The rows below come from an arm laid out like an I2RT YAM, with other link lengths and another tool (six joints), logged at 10 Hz.
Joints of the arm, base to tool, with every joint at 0 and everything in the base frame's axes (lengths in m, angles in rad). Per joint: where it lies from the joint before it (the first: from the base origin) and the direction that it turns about. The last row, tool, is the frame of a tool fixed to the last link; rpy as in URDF.
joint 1: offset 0 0 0.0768 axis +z
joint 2: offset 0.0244 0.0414 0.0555 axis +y
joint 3: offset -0.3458 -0.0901 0 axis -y
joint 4: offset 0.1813 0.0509 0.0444 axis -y
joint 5: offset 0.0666 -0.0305 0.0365 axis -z
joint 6: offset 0.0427 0 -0.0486 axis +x
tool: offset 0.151 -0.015 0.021 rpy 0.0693 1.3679 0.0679
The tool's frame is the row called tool.
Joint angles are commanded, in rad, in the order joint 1, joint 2, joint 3, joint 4, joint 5, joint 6. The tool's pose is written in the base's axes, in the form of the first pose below.
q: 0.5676, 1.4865, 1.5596, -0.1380, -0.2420, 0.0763
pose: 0.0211, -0.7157, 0.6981, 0.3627; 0.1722, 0.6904, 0.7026, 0.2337; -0.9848, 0.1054, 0.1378, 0.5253; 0, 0, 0, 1
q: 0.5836, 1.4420, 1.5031, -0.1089, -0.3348, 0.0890
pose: 0.0030, -0.7860, 0.6182, 0.3342; 0.1951, 0.6068, 0.7706, 0.2440; -0.9808, 0.1183, 0.1552, 0.5259; 0, 0, 0, 1
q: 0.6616, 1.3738, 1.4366, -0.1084, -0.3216, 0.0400
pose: 0.0322, -0.8289, 0.5585, 0.2970; 0.1691, 0.5553, 0.8143, 0.2540; -0.9851, 0.0683, 0.1580, 0.5237; 0, 0, 0, 1
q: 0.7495, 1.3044, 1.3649, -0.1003, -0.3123, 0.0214
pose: 0.0391, -0.8715, 0.4889, 0.2577; 0.1658, 0.4881, 0.8569, 0.2624; -0.9854, 0.0475, 0.1636, 0.5196; 0, 0, 0, 1
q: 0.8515, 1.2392, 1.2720, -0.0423, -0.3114, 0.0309
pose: 0.0333, -0.9168, 0.3981, 0.2167; 0.1950, 0.3966, 0.8970, 0.2720; -0.9802, 0.0477, 0.1919, 0.5156; 0, 0, 0, 1
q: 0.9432, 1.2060, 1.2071, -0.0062, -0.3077, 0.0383
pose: 0.0117, -0.9478, 0.3186, 0.1863; 0.2029, 0.3142, 0.9274, 0.2828; -0.9791, 0.0538, 0.1960, 0.5069; 0, 0, 0, 1
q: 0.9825, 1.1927, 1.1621, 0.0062, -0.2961, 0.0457
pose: -0.0113, -0.9551, 0.2962, 0.1757; 0.1895, 0.2888, 0.9385, 0.2867; -0.9818, 0.0667, 0.1777, 0.4944; 0, 0, 0, 1
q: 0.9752, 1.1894, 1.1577, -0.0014, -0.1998, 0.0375
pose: 0.0128, -0.9205, 0.3906, 0.1940; 0.1780, 0.3865, 0.9049, 0.2768; -0.9839, 0.0580, 0.1688, 0.4916; 0, 0, 0, 1
